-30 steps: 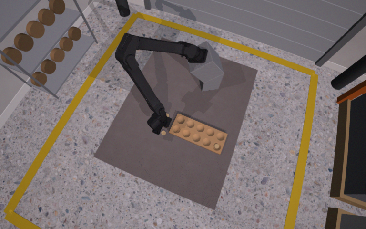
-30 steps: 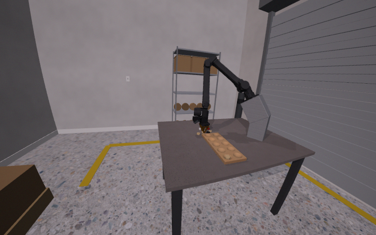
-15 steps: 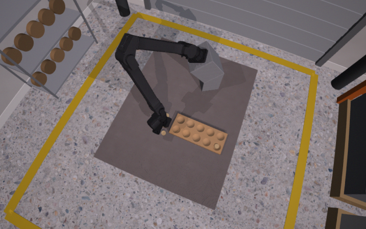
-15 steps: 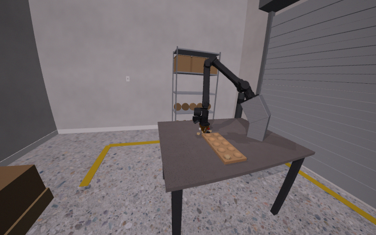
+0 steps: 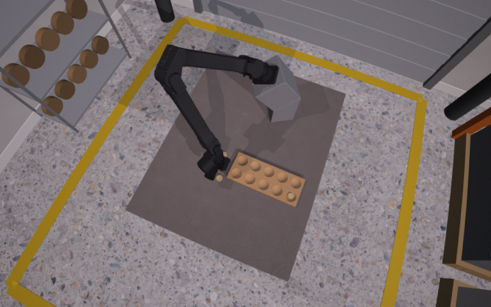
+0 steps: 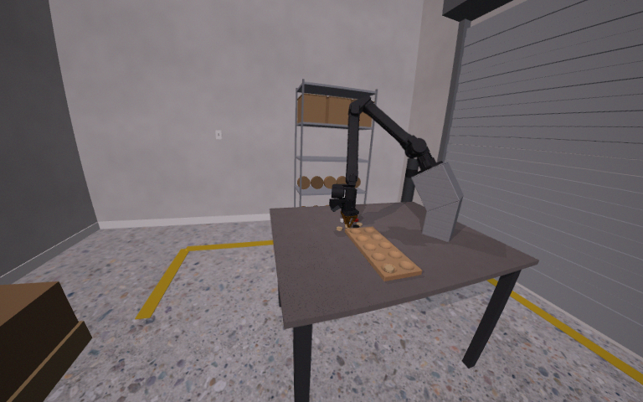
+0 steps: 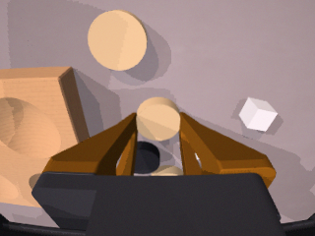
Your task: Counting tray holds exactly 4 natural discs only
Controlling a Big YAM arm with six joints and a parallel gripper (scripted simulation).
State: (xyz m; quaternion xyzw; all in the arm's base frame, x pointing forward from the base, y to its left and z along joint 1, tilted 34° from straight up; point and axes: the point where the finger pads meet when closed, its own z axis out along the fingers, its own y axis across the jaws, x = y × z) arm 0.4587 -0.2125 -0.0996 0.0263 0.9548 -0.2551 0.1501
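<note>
The black piece lies 40 mm behind my hand, 20 mm to the left of it and 10 mm below it. Also, from my hand: red piece: 90 mm behind, 60 mm to the right, 10 mm below; then white cube: 70 mm to the right; then white disc: 40 mm behind, 30 mm to the right, 10 mm below.
</note>
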